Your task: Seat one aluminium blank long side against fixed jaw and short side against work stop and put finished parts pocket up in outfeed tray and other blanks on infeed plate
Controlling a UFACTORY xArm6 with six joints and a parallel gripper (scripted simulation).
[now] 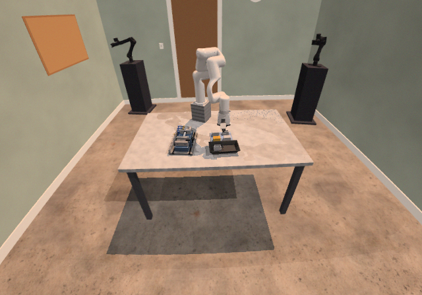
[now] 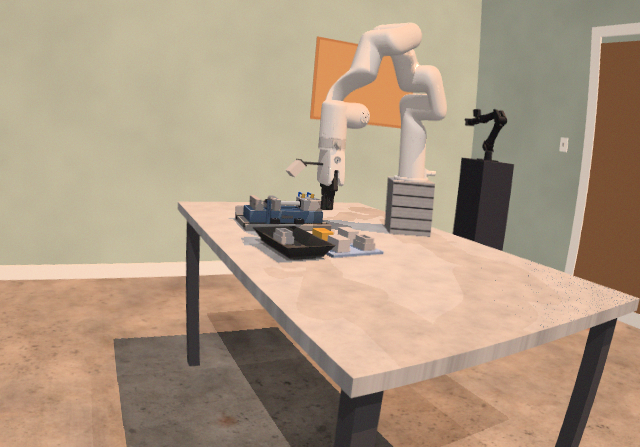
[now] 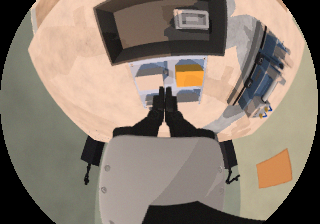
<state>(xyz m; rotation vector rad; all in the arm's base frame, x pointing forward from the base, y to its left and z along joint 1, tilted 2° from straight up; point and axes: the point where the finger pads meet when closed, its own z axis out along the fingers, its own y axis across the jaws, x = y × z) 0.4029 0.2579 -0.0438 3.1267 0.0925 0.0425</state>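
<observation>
Now: the brass blank 11 cm below my hand, 6 cm to the right of it and 1 cm behind it. Also, from my hand: blue vise: 33 cm to the right, 10 cm below, 5 cm ahead.
</observation>
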